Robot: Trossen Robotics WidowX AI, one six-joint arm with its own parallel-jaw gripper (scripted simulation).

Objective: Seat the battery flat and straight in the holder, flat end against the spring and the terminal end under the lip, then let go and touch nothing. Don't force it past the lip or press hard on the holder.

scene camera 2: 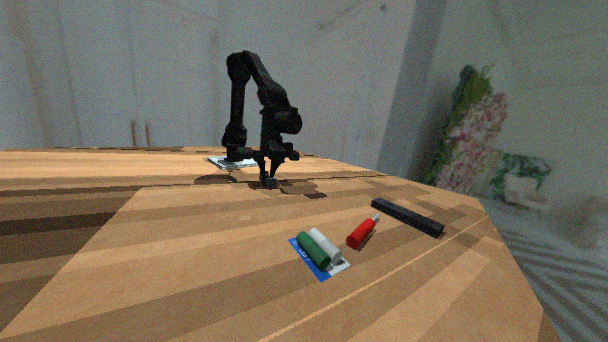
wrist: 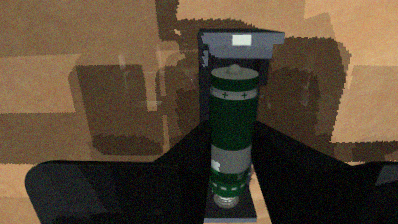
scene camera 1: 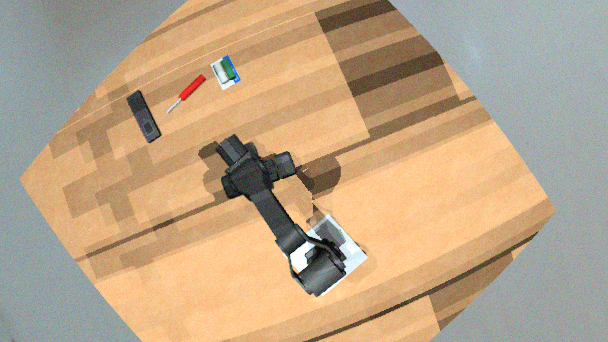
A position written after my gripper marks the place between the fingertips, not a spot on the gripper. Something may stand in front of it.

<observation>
In view: my gripper (scene camera 2: 267,180) and a black remote (scene camera 2: 432,228).
My gripper is seen too in the wrist view (wrist: 229,129) and in scene camera 1 (scene camera 1: 262,174). The black remote also shows in scene camera 1 (scene camera 1: 144,117).
</observation>
